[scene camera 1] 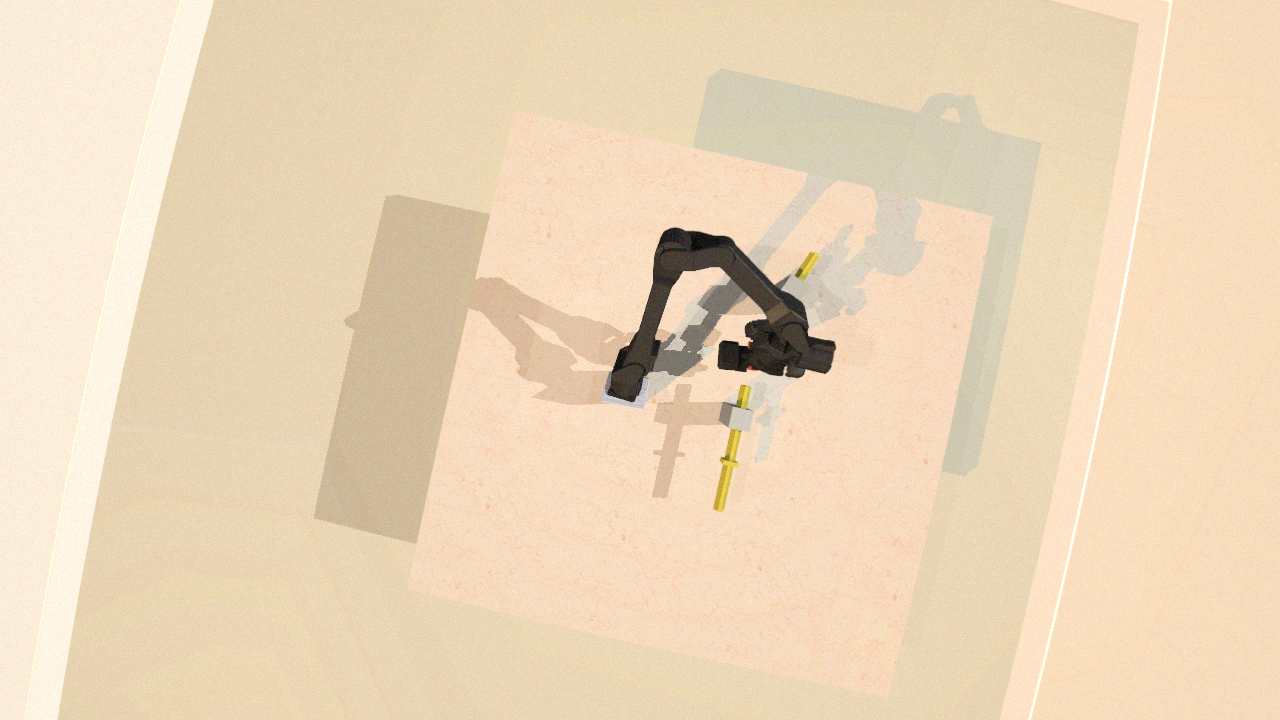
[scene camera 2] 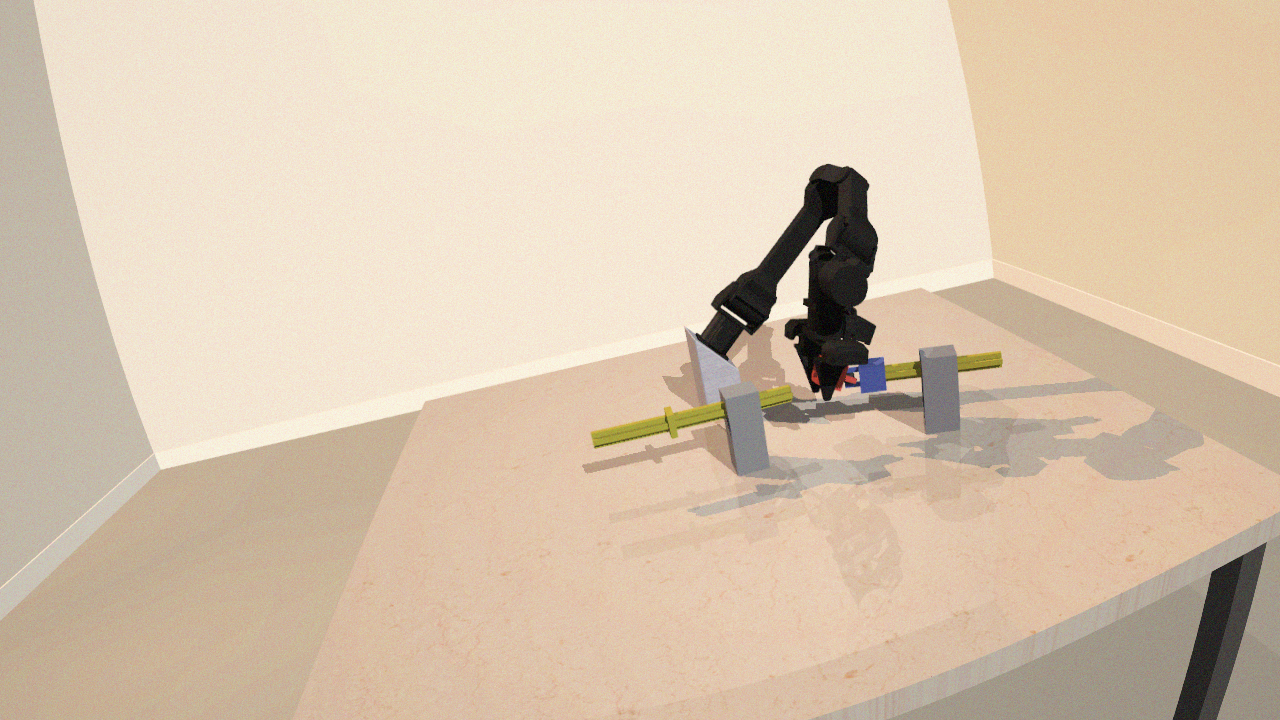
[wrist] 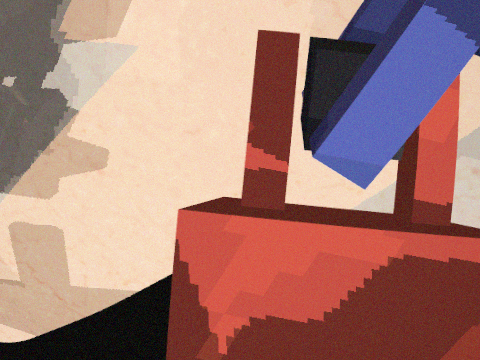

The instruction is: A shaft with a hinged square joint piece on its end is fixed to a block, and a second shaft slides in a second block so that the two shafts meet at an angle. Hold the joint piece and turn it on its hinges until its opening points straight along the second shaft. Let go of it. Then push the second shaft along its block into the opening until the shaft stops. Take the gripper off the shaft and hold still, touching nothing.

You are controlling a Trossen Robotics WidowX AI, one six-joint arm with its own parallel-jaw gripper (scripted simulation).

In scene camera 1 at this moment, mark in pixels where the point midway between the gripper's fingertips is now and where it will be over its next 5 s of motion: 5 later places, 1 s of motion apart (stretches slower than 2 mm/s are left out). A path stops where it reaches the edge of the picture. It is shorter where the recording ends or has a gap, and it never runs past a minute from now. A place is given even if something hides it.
My gripper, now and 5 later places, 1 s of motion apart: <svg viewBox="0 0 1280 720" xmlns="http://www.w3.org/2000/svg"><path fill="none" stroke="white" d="M750 366L747 362L749 366L764 368L763 378L755 394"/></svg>
